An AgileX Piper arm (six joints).
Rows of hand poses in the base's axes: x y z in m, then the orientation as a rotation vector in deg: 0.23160, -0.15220, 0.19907, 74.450, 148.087, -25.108; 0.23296, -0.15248, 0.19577, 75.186, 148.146, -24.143; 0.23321, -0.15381, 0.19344, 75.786, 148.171, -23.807; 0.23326, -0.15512, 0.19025, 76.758, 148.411, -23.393; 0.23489, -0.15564, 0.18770, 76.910, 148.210, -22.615; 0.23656, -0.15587, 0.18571, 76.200, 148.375, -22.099; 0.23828, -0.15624, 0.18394, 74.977, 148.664, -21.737; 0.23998, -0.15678, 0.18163, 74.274, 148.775, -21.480; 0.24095, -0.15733, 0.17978, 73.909, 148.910, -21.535; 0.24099, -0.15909, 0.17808, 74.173, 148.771, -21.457; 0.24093, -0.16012, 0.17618, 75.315, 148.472, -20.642
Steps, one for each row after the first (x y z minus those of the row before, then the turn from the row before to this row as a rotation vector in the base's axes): 0.00136, -0.00028, -0.00330, 0.733, -0.164, -0.384; 0.00025, -0.00133, -0.00233, 0.347, 0.042, -0.358; 0.00005, -0.00131, -0.00319, 0.585, 0.285, -0.552; 0.00163, -0.00052, -0.00255, 0.361, -0.441, -0.072; 0.00167, -0.00023, -0.00199, 0.168, -0.285, 0.538; 0.00172, -0.00037, -0.00177, 0.012, -0.263, 0.883; 0.00170, -0.00054, -0.00231, 0.011, -0.211, 0.502; 0.00097, -0.00055, -0.00185, -0.062, 0.030, 0.259; 0.00004, -0.00176, -0.00170, 0.047, -0.070, -0.192; -0.00006, -0.00103, -0.00190, 0.604, -0.248, -0.731
